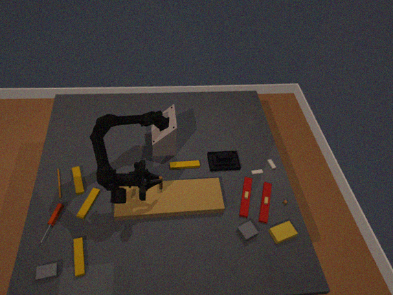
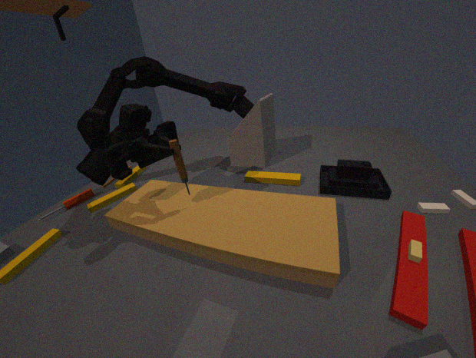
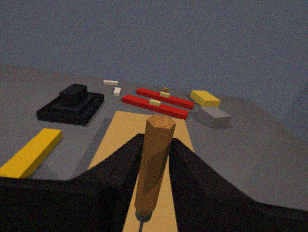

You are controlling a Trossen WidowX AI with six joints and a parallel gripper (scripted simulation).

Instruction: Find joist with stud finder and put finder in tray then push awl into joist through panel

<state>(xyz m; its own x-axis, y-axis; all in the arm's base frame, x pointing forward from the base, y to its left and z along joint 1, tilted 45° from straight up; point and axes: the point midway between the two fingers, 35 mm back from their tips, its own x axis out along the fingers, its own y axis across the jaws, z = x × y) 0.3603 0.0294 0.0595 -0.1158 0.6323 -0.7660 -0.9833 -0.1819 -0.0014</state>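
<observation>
My gripper tip is 60 mm above the awl. Round my gripper tip: stud finder (330 mm to the left, 260 mm behind, 130 mm below); then black tray (320 mm to the left, 260 mm behind, 160 mm below); then square indicator light (350 mm to the left, 260 mm behind, 110 mm below).
</observation>
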